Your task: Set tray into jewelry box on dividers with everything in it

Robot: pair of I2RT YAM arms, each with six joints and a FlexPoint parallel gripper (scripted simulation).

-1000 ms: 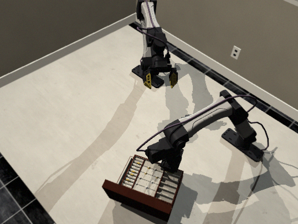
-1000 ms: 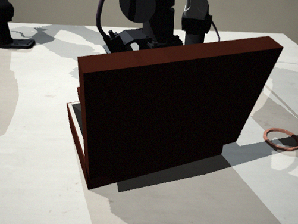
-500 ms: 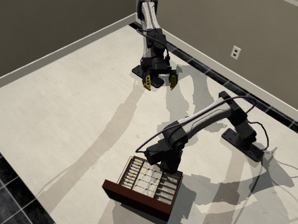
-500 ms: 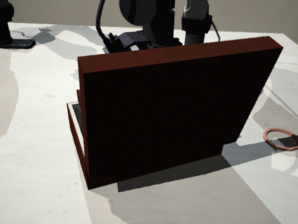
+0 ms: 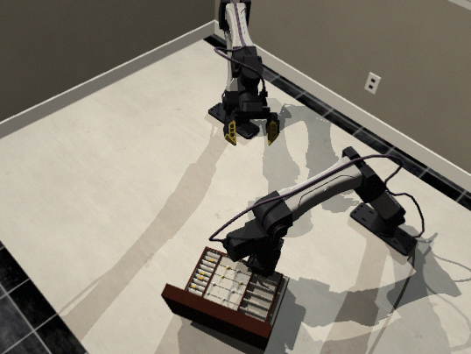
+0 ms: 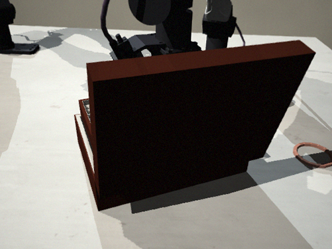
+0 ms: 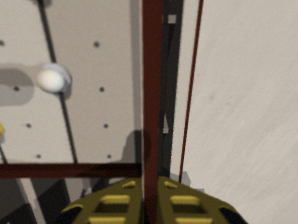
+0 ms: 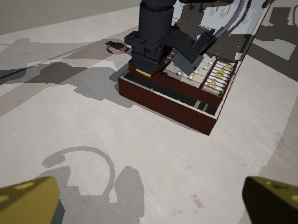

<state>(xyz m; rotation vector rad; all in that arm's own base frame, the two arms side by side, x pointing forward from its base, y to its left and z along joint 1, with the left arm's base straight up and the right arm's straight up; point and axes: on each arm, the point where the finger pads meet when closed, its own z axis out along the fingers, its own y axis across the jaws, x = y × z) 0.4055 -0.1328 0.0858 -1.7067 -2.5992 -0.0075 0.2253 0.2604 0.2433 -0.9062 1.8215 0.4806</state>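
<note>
Now: left hand 10 cm short of the jewelry box, 3 cm below it and 1 cm to the left of it. Round my left hand: copper-coloured ring 25 cm to the left, 8 cm below, 6 cm ahead; tray 9 cm ahead, 2 cm to the right, 1 cm below.
</note>
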